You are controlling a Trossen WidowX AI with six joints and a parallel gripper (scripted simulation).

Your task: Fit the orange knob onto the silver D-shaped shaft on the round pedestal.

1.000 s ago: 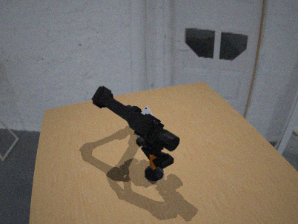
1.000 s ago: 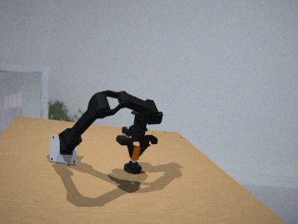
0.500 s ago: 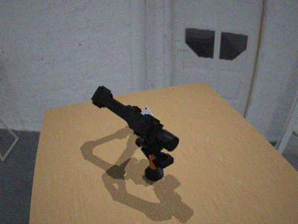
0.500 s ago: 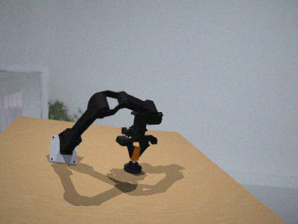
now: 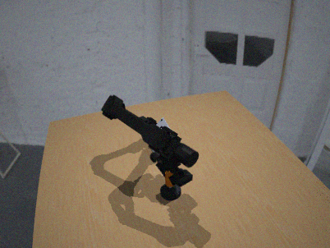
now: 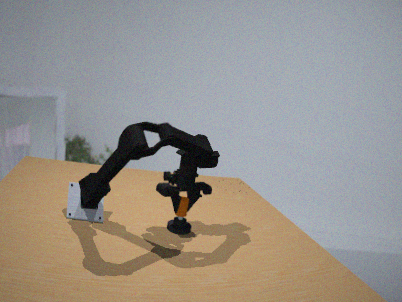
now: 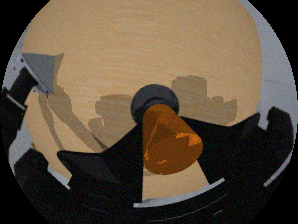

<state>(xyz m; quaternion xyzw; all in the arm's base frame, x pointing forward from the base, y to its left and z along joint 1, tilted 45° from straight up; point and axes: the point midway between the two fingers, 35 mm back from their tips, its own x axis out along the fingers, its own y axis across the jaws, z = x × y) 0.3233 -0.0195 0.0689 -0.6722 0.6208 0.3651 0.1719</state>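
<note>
Right now the round pedestal is 4 cm below my gripper tip. Round my gripper tip: orange knob 3 cm above.
</note>
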